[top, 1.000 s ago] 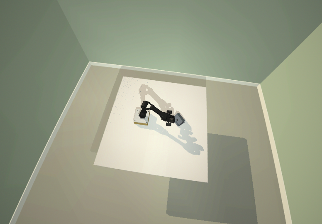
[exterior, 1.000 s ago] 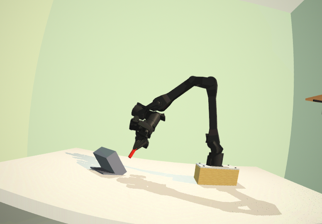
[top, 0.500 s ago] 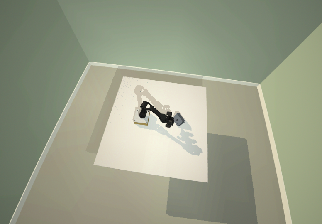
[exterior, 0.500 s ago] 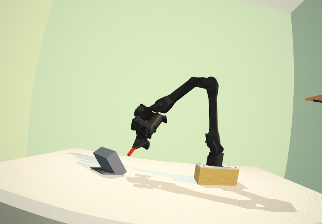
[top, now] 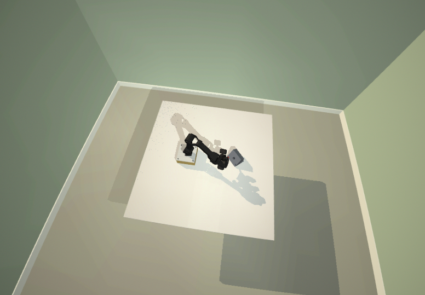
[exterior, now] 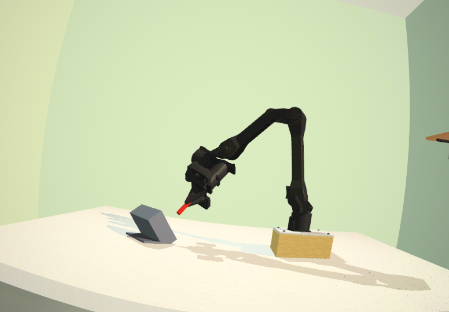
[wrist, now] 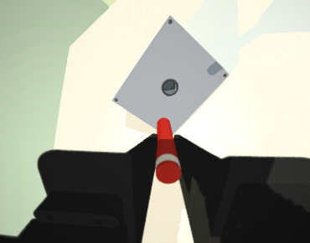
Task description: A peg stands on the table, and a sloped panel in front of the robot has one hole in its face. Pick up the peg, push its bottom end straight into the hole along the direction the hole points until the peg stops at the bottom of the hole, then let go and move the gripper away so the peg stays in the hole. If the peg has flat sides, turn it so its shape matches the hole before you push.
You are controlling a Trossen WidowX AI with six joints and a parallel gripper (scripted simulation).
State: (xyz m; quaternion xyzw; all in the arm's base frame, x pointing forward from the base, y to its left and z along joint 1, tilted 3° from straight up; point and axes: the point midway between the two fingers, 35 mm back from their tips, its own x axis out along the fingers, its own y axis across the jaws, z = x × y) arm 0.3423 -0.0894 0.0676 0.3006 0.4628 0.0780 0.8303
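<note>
The grey sloped panel is 10 cm ahead of my gripper tip, 3 cm to the left of it and 8 cm below it. From my gripper tip the other things lie so: red peg 1 cm behind, 1 cm to the right, 1 cm above.
</note>
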